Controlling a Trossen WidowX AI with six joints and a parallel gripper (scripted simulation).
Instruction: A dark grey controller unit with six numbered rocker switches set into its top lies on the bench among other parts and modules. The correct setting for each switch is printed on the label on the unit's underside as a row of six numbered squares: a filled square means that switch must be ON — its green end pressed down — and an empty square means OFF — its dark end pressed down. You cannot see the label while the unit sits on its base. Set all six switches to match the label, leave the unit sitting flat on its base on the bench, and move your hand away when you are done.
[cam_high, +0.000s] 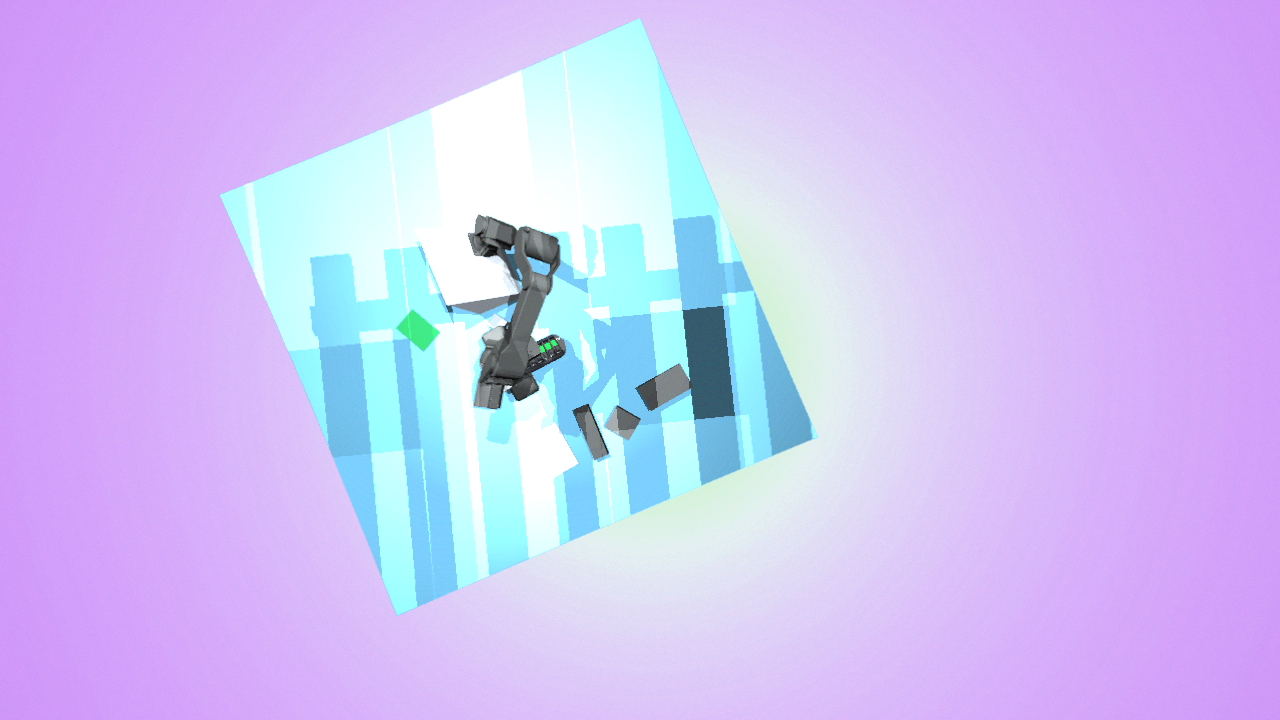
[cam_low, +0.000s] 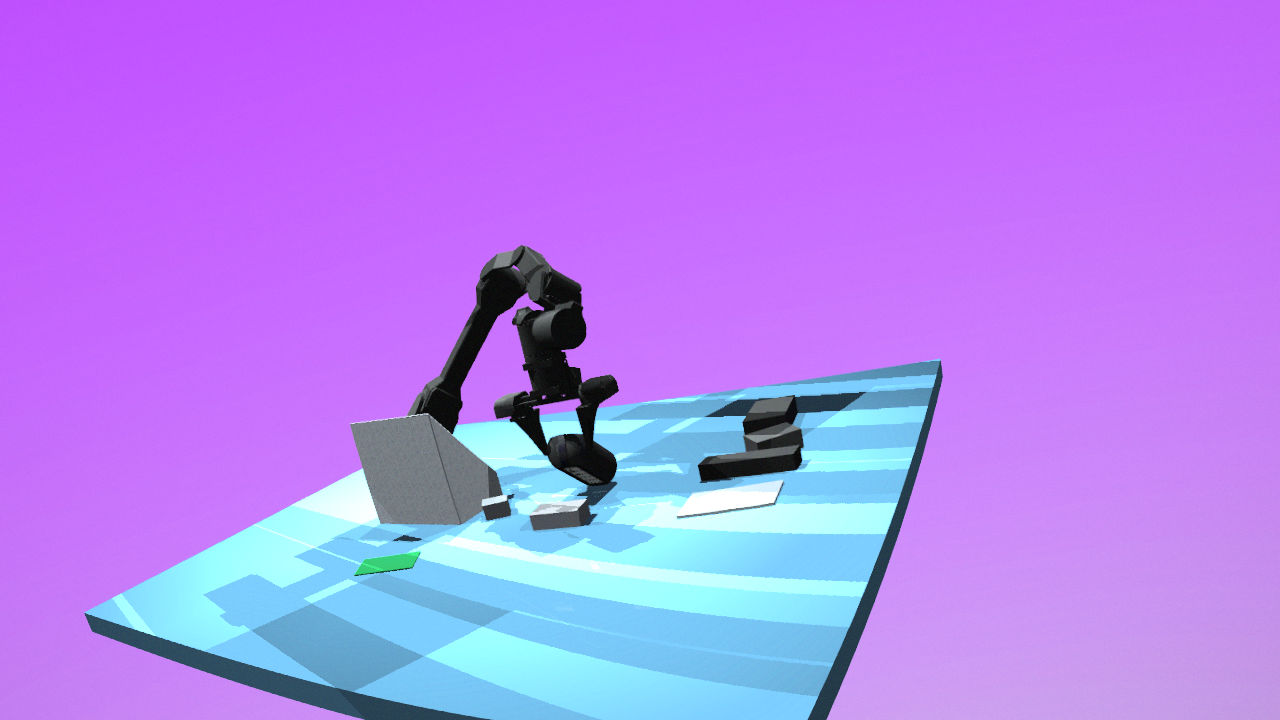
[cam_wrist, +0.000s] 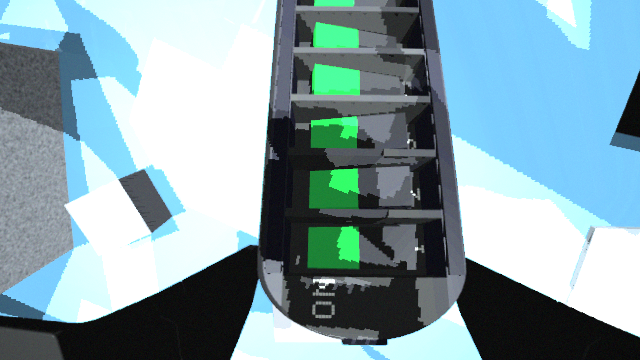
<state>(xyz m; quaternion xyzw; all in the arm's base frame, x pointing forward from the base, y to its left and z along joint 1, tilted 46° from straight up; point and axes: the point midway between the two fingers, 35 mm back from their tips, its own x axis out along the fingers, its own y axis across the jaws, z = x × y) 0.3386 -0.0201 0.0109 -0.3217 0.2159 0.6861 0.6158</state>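
Right now my gripper tip is 10 mm short of the light grey block, 80 mm to the left of it and 70 mm above it. From my gripper tip the other things lie so: white-grey cube (140 mm behind, 40 mm to the right, 70 mm below); dark bar (240 mm ahead, 100 mm to the left, 70 mm below); white plate (260 mm ahead, 20 mm to the right, 80 mm below).
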